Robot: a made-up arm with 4 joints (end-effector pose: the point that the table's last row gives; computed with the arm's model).
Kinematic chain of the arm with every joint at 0, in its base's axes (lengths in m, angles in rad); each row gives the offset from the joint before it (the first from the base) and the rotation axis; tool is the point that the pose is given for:
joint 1: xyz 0 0 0.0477 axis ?
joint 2: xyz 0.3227 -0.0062 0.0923 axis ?
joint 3: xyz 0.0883 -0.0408 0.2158 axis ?
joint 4: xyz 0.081 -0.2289 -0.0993 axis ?
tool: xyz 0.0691 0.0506 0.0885
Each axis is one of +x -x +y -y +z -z.
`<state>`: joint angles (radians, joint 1 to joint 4).
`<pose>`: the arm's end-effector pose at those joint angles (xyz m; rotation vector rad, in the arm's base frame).
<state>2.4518 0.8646 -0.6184 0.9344</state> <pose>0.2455 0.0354 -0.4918 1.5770 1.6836 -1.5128</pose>
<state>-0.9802 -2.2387 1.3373 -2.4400</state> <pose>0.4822 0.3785 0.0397 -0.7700 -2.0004 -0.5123</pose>
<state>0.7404 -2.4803 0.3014 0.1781</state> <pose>0.2791 0.0684 0.4501 0.0246 -0.7320 2.1341</pose>
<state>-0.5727 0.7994 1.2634 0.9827</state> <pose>0.1967 -0.1751 0.3402 -0.4779 0.9473 -1.8813</pose>
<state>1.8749 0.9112 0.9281 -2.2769</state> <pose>0.1731 -0.2233 -0.2542 2.5095 -1.4040 0.9915</pose>
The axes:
joint 1: +x
joint 2: -z
joint 3: +y
joint 4: -z

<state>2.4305 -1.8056 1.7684 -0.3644</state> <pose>0.5028 -0.1898 -0.0332 0.2332 -0.7550 1.7285</pose>
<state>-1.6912 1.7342 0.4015 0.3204</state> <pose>0.0445 0.2566 0.2152 -0.7309 -1.3133 -1.6688</pose>
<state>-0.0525 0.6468 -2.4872 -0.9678</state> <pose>0.2378 -0.1534 0.4207 -1.8381 -1.7346 0.1820</pose>
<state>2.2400 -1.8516 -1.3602 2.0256</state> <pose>0.6299 -0.4415 -0.0386 -2.6769 -0.4476 -0.4891</pose>
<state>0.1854 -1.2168 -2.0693 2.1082</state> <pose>0.6748 -0.1483 0.4182 2.2859 0.2523 -0.5414</pose>
